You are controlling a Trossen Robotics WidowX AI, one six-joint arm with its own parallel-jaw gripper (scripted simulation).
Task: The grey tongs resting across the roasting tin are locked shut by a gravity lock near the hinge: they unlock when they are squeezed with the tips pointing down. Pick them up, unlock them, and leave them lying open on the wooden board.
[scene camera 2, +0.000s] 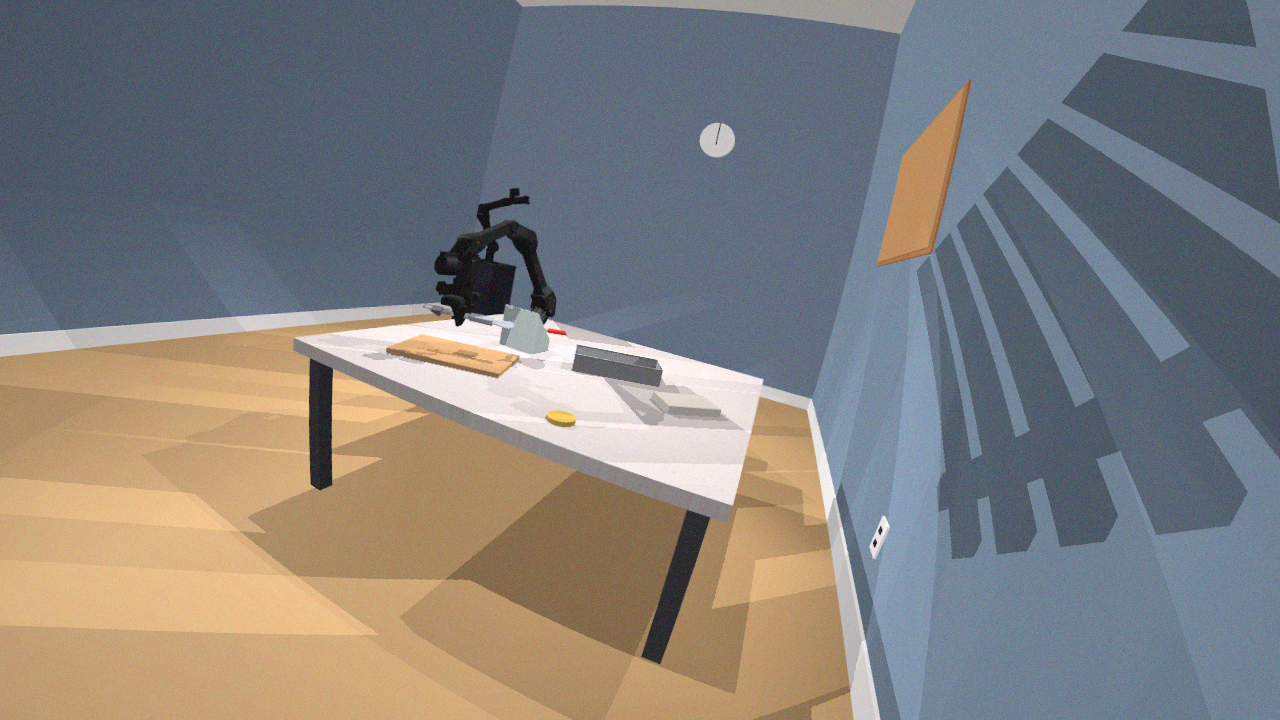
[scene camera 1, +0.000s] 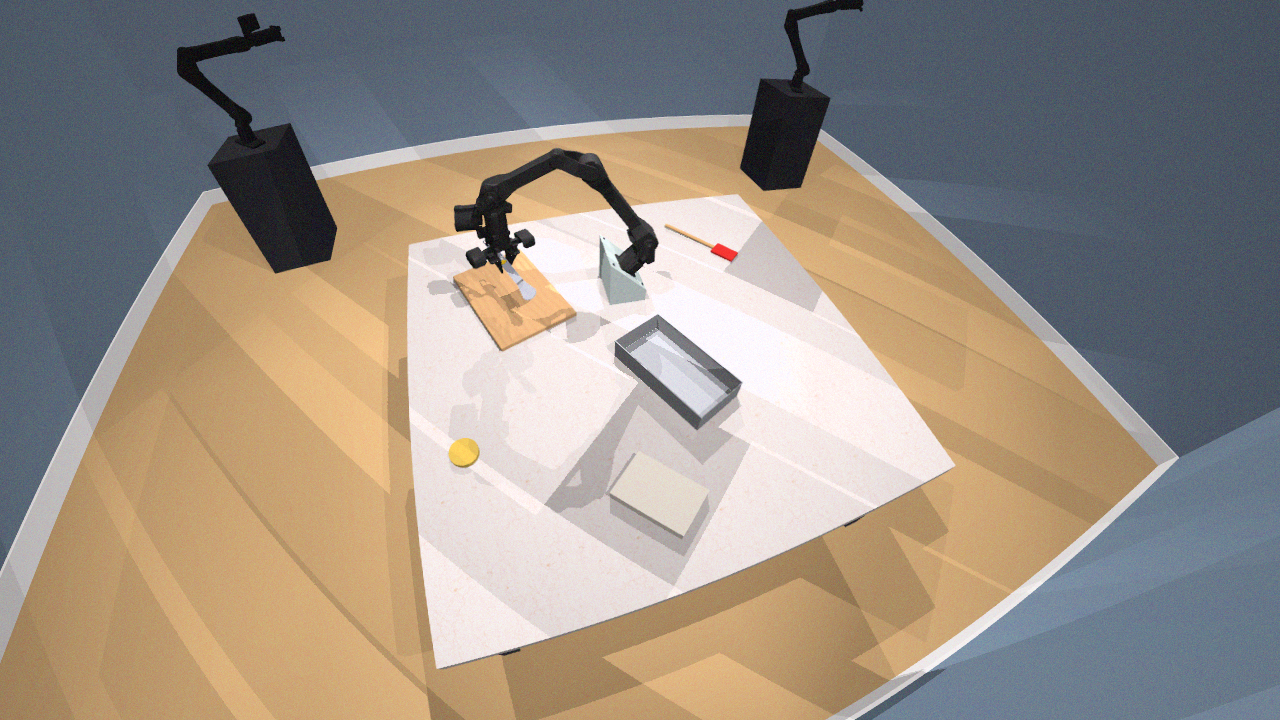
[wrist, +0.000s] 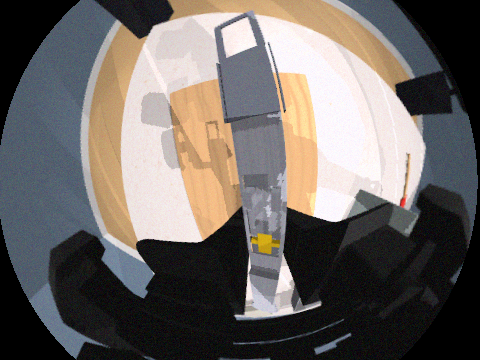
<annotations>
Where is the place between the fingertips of my gripper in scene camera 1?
505,271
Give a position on a wooden board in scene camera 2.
475,359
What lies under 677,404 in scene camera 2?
A flat beige block.
</annotations>
